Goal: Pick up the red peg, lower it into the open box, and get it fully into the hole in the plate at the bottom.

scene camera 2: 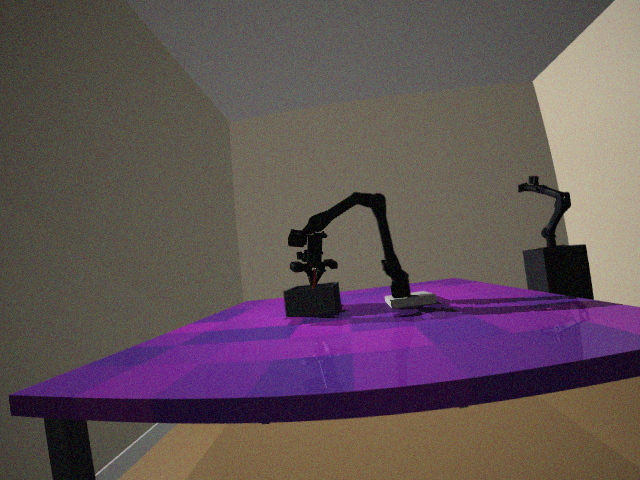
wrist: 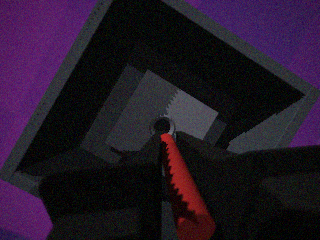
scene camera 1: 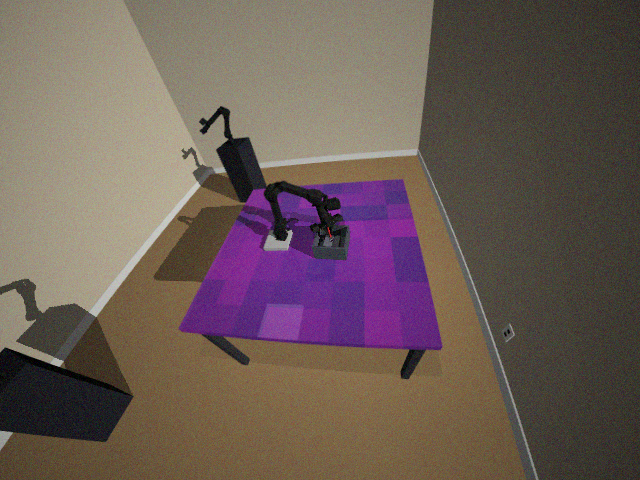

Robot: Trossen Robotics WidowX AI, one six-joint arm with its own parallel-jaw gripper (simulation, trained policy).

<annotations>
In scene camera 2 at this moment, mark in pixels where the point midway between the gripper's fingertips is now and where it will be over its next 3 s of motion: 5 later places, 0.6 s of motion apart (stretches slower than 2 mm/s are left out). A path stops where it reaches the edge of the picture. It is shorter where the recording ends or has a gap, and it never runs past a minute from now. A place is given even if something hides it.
The gripper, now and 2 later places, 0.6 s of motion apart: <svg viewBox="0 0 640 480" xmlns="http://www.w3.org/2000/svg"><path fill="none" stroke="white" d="M313 285L312 294L302 290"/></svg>
</annotations>
